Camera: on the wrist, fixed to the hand. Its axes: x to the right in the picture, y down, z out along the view.
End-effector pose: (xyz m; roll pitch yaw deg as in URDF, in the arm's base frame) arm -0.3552 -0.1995 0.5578 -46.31 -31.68 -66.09
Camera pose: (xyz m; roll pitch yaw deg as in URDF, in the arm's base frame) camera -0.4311 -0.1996 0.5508 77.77 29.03 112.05
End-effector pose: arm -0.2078 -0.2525 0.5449 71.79 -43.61 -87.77
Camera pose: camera -0.1831 -0.2755 0.4765 -36.46 43.33 96.48
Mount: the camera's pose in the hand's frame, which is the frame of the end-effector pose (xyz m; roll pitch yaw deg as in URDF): -0.0298 -0.0553 -0.0432 32.38 -3.00 -179.22
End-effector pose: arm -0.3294 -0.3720 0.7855 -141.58 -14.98 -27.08
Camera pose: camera -0.3632 -0.3362 0.8437 173.27 16.83 150.33
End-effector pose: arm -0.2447 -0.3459 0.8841 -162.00 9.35 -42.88
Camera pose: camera -0.2326 -0.3036 0.9463 -165.36 -6.73 135.44
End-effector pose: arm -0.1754 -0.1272 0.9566 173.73 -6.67 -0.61
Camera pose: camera -0.2086 -0.0672 0.9898 -141.39 9.74 178.94
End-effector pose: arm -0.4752 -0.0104 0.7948 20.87 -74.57 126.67
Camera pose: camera -0.4759 0.0514 0.7501 17.09 71.96 -47.52
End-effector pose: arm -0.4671 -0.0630 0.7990 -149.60 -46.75 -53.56
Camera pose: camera -0.4867 0.0070 0.8220 179.53 48.90 123.11
